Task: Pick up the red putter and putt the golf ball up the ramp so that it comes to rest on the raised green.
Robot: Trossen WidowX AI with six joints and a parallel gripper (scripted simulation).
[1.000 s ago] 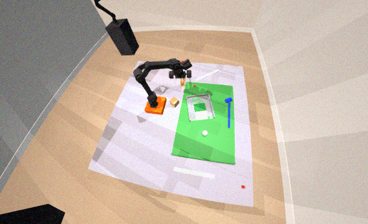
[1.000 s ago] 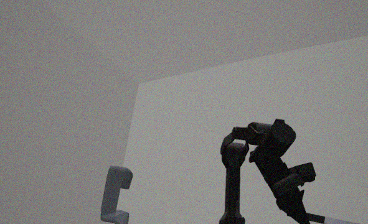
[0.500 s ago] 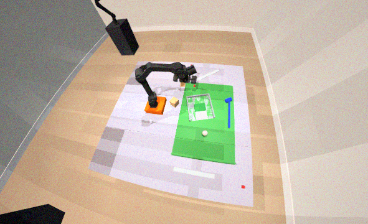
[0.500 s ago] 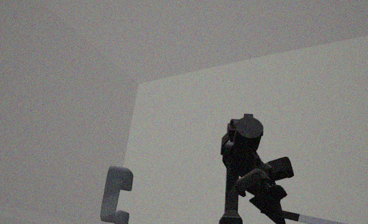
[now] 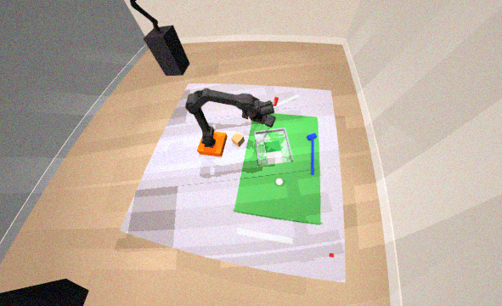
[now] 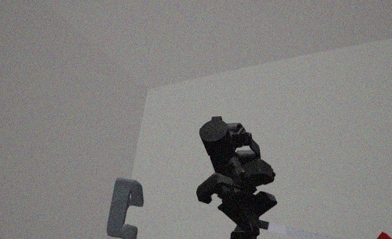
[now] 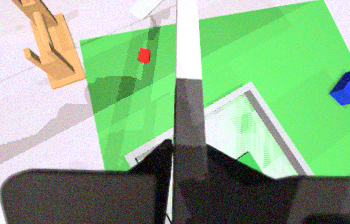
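The red putter lies 30 mm ahead of my gripper tip, 100 mm to the left of it and 10 mm below it. The rest, counted from my gripper tip: blue putter 340 mm ahead, 100 mm to the right, 140 mm below; green mat 150 mm ahead, 170 mm to the right, 160 mm below; tan cube 160 mm behind, 80 mm to the right, 130 mm below.
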